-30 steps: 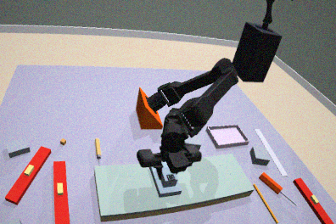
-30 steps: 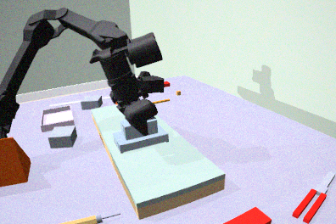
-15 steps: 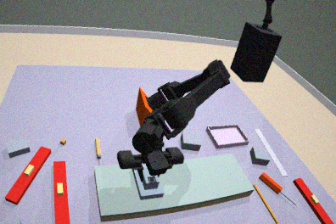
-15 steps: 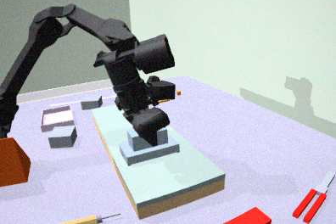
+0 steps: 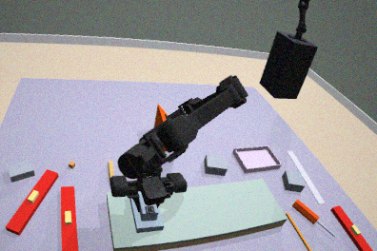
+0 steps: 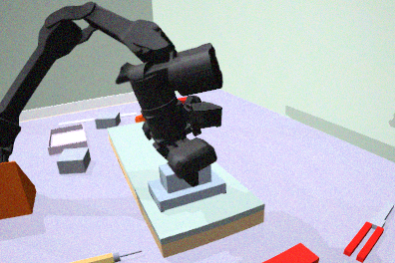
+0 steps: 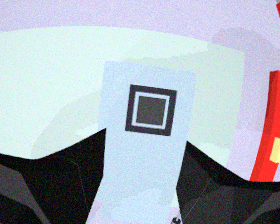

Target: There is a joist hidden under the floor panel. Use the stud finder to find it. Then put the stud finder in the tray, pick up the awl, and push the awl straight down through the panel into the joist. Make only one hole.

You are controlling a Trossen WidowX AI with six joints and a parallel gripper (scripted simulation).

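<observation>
Now: the pale pink tray 21 cm behind my gripper tip, 48 cm to the left of it and 5 cm below it. The rest, counted from my gripper tip: grey block 20 cm behind, 36 cm to the right, 5 cm below; awl 17 cm behind, 7 cm to the right, 6 cm below; stud finder 1 cm ahead, 2 cm above.
</observation>
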